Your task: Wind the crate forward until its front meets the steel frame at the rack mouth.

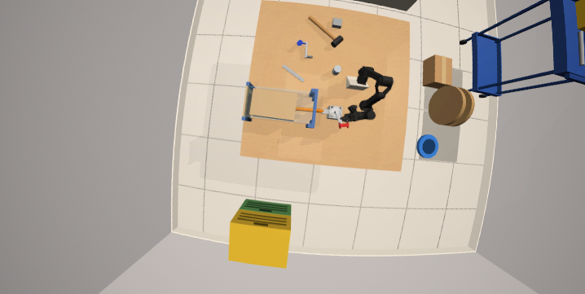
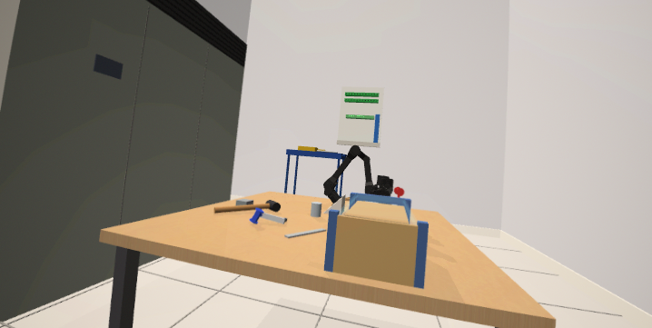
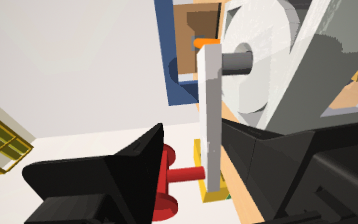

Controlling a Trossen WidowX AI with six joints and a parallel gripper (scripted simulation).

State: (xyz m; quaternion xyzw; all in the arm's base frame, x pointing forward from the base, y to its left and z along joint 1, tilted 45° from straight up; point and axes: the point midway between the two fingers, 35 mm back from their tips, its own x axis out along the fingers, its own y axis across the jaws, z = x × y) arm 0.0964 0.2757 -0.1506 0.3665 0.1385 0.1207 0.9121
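Now: the red-knobbed crank handle 10 mm to the left of my gripper tip, 10 mm below it and 10 mm behind it. From my gripper tip the other things lie so: blue steel frame 180 mm ahead, 30 mm to the right, 30 mm below; then red grip 40 mm to the left, 30 mm behind, 20 mm above; then hand winch 100 mm below, 60 mm to the right.
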